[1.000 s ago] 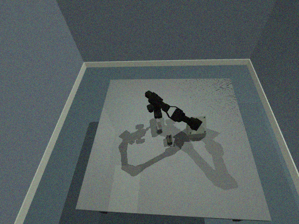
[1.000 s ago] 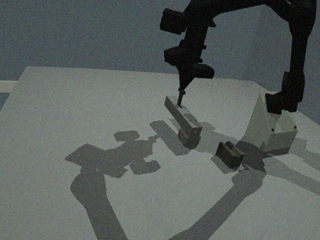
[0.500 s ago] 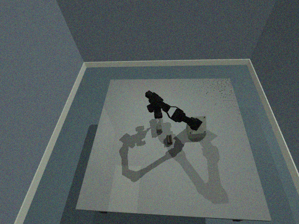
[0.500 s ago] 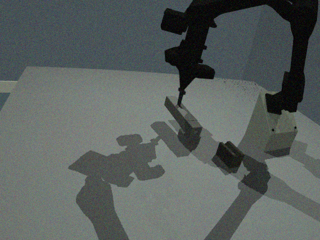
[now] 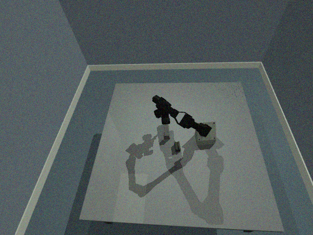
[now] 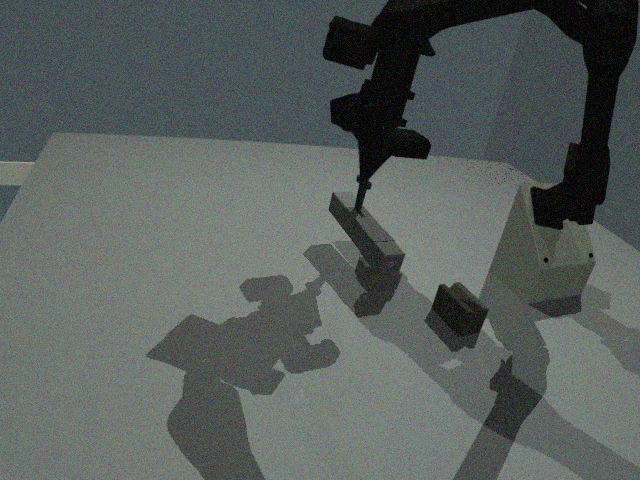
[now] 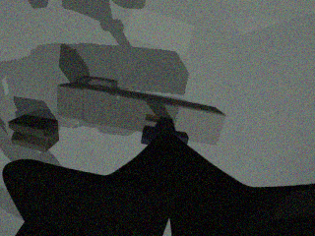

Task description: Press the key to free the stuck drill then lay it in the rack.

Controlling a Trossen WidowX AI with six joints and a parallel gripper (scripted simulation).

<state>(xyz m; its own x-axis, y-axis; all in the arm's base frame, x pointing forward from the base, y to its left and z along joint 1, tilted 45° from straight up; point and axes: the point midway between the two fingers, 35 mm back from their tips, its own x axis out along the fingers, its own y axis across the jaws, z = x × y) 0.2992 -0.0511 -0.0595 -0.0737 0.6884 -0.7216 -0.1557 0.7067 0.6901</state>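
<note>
Right now my gripper tip is 30 mm above the dark key. The rest, counted from my gripper tip: dark boxy rack 180 mm to the left, 110 mm below, 110 mm behind; then drill 80 mm below, 50 mm to the left, 10 mm behind; then grey holder block 90 mm below, 30 mm to the left, 10 mm behind.
</note>
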